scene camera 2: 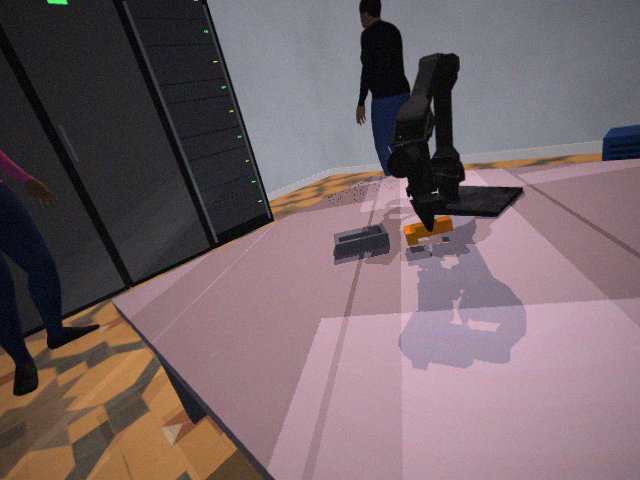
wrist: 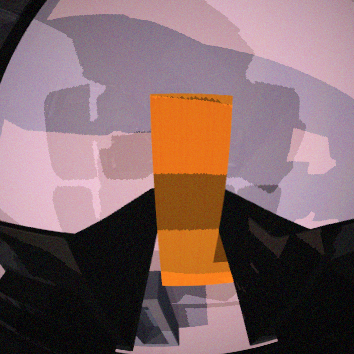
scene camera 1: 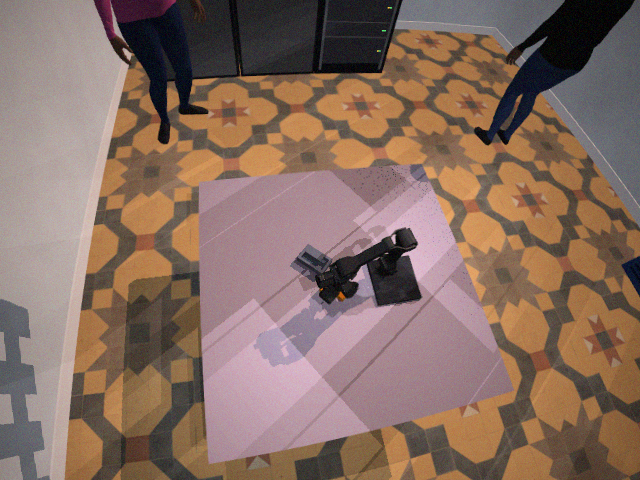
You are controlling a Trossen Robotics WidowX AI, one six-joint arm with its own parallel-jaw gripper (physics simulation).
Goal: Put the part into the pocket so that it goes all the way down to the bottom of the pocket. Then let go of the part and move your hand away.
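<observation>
The orange part is a long block. My gripper is shut on it near its middle and holds it low over the table, with its shadow under it. The grey block with the pocket stands on the table beside the part, apart from it. Its long slot faces up. In the wrist view part of this block shows at the bottom, between the fingers. In scene camera 1 the arm hides much of the part.
The pink table carries the arm's black base plate, on the far side of the part from the grey block. Shadows of the arm cross the table. Two people and dark cabinets stand beyond the table.
</observation>
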